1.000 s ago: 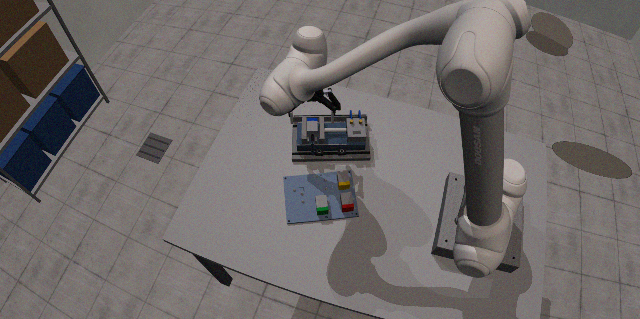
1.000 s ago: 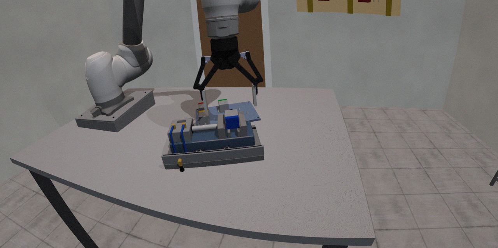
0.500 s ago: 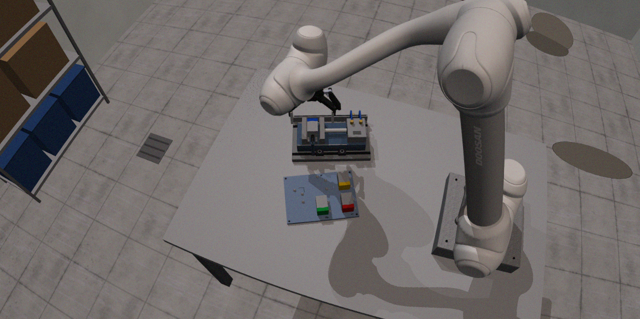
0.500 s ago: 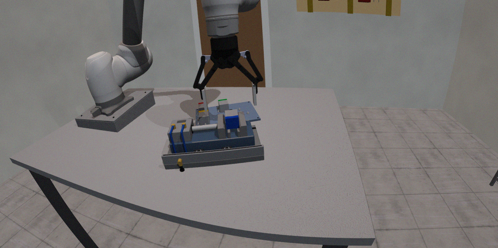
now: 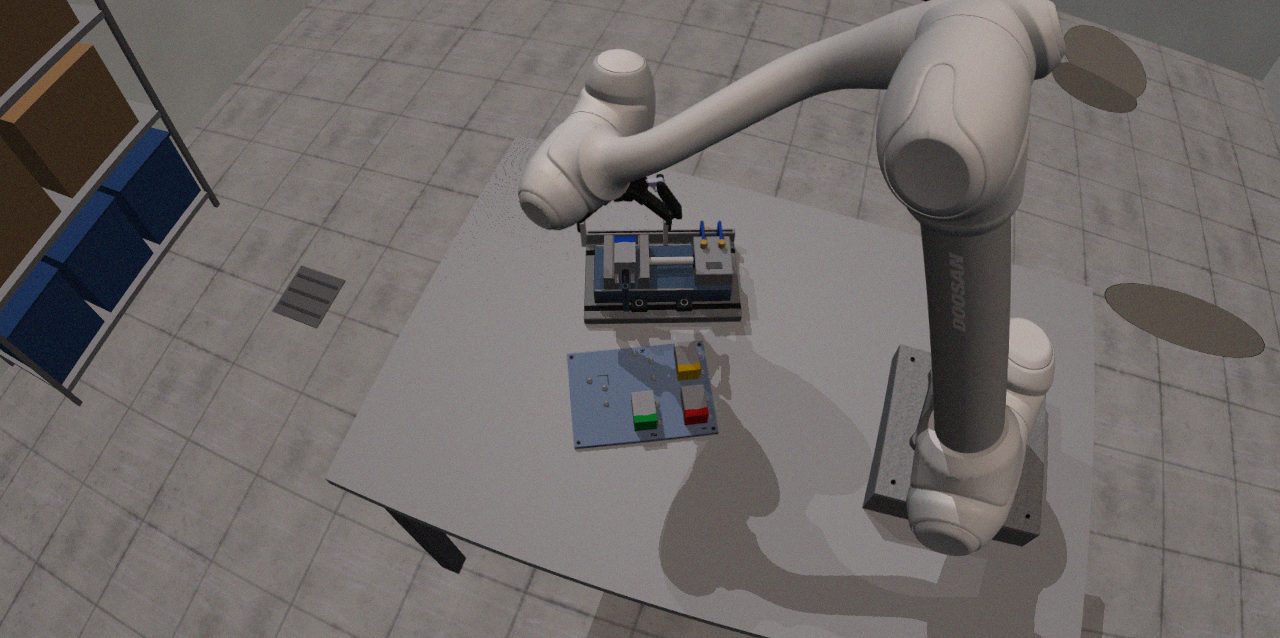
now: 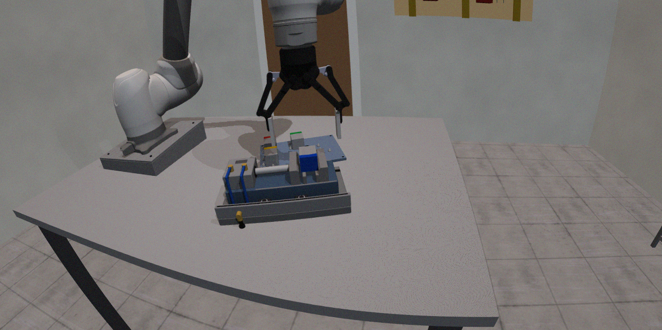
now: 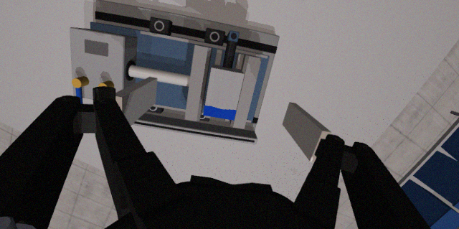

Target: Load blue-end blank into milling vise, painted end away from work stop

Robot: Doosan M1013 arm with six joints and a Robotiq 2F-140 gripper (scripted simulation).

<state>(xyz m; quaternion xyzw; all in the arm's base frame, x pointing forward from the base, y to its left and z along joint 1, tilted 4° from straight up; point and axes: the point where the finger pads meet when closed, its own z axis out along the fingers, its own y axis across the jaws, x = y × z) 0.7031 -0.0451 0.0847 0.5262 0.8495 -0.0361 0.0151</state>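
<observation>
Right now the blue-ended blank is 50 mm below my hand. The rest, counted from my hand: black work stop rod (20 mm behind, 40 mm to the left, 60 mm below); moving jaw (30 mm behind, 20 mm to the right, 70 mm below); fixed jaw (30 mm ahead, 10 mm to the left, 70 mm below).
</observation>
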